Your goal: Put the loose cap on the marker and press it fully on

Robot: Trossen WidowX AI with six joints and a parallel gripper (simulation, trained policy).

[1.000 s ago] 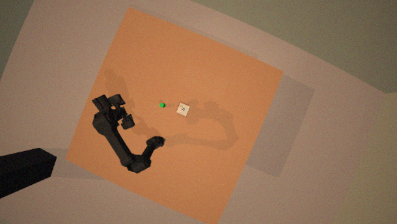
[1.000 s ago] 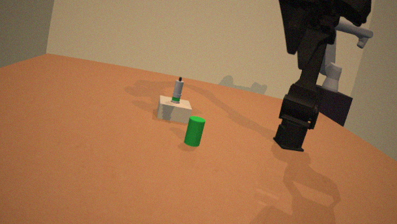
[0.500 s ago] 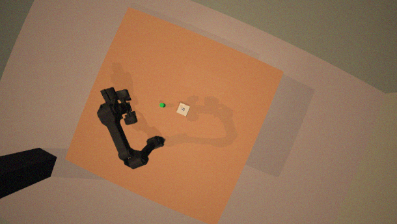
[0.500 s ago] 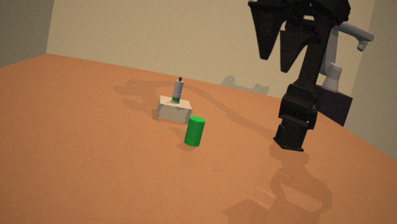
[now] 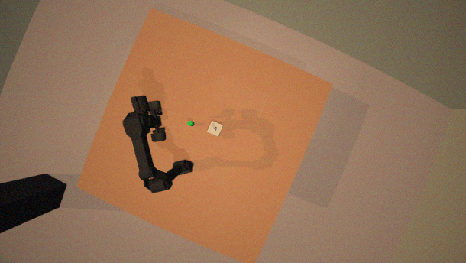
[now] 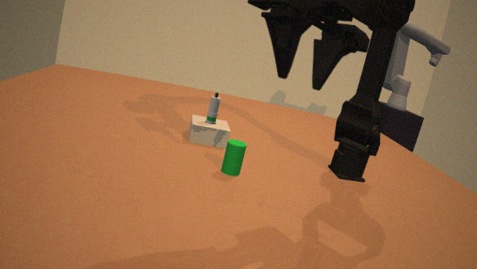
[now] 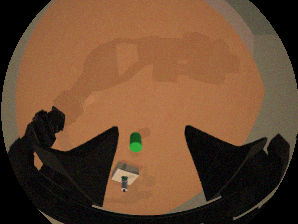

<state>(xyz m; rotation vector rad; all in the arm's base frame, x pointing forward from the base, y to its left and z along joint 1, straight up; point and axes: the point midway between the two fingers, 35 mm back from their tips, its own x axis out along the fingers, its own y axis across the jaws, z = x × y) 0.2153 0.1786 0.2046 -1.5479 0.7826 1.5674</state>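
Right now my gripper tip is 40 mm short of the green cap, 100 mm to the left of it and 140 mm above it. Also, from my gripper tip: holder block (70 mm ahead, 250 mm to the right, 150 mm below).
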